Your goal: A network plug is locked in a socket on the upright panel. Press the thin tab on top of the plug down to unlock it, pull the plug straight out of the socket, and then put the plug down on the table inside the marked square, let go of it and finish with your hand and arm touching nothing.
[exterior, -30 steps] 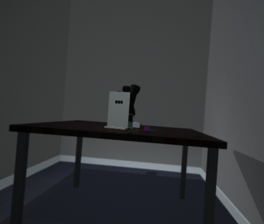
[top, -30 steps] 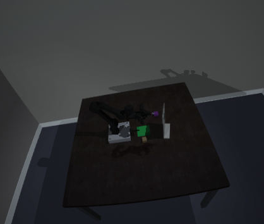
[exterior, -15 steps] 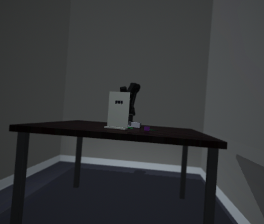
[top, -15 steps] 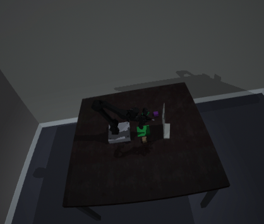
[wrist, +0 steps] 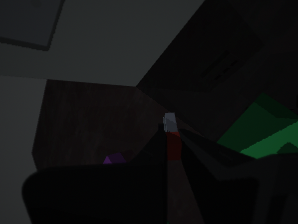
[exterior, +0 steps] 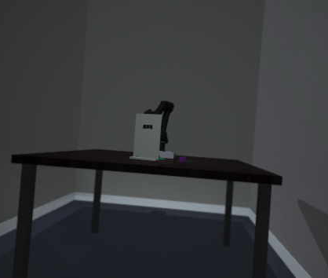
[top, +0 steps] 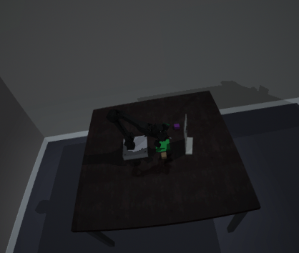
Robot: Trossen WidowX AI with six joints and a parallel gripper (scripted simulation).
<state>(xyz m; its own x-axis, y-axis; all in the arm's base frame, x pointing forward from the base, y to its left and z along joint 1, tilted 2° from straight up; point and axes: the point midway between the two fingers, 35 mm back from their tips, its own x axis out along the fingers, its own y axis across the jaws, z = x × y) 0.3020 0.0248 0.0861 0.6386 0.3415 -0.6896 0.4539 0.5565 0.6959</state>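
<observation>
My gripper tip is now 110 mm above the green marked square, 70 mm past it and 10 mm to the right of it. Also, from my gripper tip: upright grey panel (140 mm ahead, 10 mm above); network plug (right at my gripper tip).
</observation>
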